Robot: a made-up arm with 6 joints.
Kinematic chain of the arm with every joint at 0, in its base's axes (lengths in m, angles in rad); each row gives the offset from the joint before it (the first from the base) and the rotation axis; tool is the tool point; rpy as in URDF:
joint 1: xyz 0 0 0.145 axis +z
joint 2: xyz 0 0 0 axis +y
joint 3: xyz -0.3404 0 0.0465 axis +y
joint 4: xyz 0.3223 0 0.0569 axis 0.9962 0 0.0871
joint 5: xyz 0 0 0 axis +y
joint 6: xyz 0.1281 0 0.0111 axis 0.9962 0 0.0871
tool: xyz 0 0 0 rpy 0 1.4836 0
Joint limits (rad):
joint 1: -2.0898..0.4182
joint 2: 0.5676..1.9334
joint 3: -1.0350..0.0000
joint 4: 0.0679..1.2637
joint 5: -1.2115..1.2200
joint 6: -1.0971..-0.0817
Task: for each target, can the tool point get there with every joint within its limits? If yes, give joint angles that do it. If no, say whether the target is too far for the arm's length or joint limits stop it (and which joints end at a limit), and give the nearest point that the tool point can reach.
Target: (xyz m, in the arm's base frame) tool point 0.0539 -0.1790 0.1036
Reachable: yes | joints -1.5229 1.4886 -0.3595 0.5053 0.8146 -0.3429
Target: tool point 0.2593 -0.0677 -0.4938
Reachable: no: joint limits stop it (at a limit: joint 2, joint 4) | nearest point 0.2073 -0.0541 -0.0063 | short by 0.490 m
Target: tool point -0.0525 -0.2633 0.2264
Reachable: yes | joints -1.5868 1.1122 -0.3321 1.1489 -0.4245 -0.2996
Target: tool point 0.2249 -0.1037 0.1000
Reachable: yes | joints -0.5604 1.6123 -0.5225 0.3822 0.7215 -0.4709
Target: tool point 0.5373 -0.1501 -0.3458
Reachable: no: joint limits stop it (at a limit: joint 2, joint 4) | nearest point 0.3535 -0.0987 0.0385 | short by 0.429 m
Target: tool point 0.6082 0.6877 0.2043
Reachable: no: too far | nearest point 0.3892 0.2567 0.1777 | short by 0.484 m
